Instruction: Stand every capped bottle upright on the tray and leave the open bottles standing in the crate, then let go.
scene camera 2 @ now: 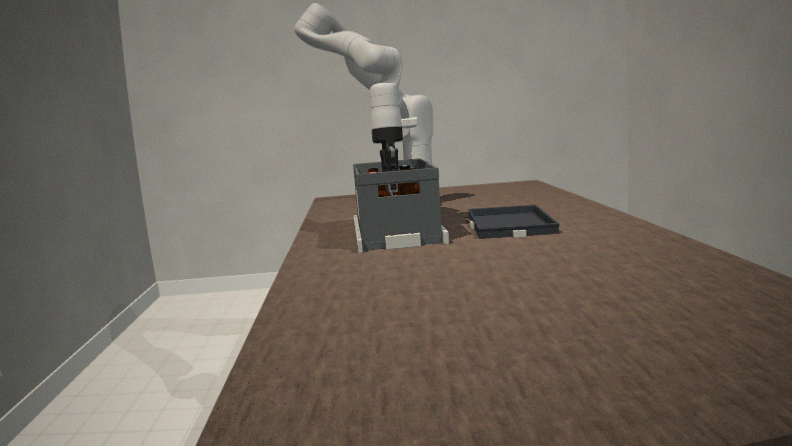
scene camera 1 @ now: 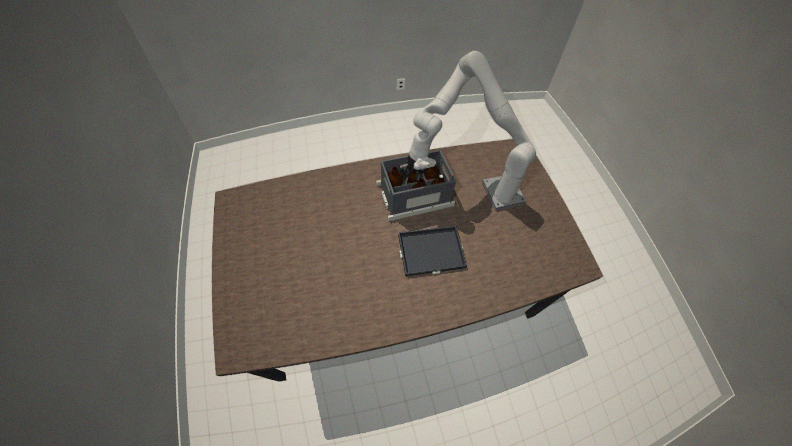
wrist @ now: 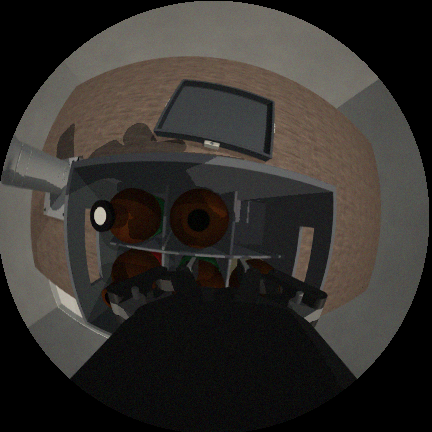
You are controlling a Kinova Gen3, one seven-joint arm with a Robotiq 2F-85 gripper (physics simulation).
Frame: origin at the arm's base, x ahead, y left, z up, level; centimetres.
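Seen in the pictures: gripper, fingertip midpoint: (scene camera 2: pixel 391 192) (scene camera 1: pixel 410 179) (wrist: pixel 217 265); arm's base at its link origin: (scene camera 1: pixel 503 195) (wrist: pixel 60 177).
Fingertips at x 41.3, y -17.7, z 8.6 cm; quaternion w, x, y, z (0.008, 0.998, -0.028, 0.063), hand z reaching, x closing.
Offsets run from my fingertips to a thing's top centre. "spot": to the spot under its first point. Level surfaces: height alone.
The grey crate @[dx -2.5, dy +1.0, dz +6.3 cm] (scene camera 1: pixel 421 199) (scene camera 2: pixel 399 216) (wrist: pixel 200 159) holds several brown bottles in compartments. In the wrist view, a bottle @[dx -10.9, dy +6.2, dz +5.1 cm] (wrist: pixel 135 217) at upper left has a black cap with a white top. The bottle @[dx -1.9, dy +5.6, dz +5.1 cm] (wrist: pixel 182 230) beside it shows a dark round top; whether it is a cap or a mouth is unclear. The upper right compartment is empty. My gripper (scene camera 2: pixel 392 187) (wrist: pixel 217 265) points down into the crate, partly open and empty, its fingers on either side of a partly hidden bottle @[dx -2.5, dy -4.0, dz +5.1 cm] (wrist: pixel 211 279) in the lower row's middle. The dark tray @[spot: dx +3.1, dy +30.5, dz -10.7 cm] (scene camera 1: pixel 432 252) (scene camera 2: pixel 512 221) (wrist: pixel 220 112) holds no bottle.
Crate walls and thin dividers @[dx -2.5, dy +1.0, dz -1.8 cm] (wrist: pixel 200 252) stand close around the fingers. White brackets (scene camera 1: pixel 421 211) (scene camera 2: pixel 402 240) edge the crate's base. The arm's base (scene camera 1: pixel 503 193) stands on the wooden table @[dz -11.2 cm] (scene camera 1: pixel 310 265) (scene camera 2: pixel 471 332), right of the crate in the first scene view.
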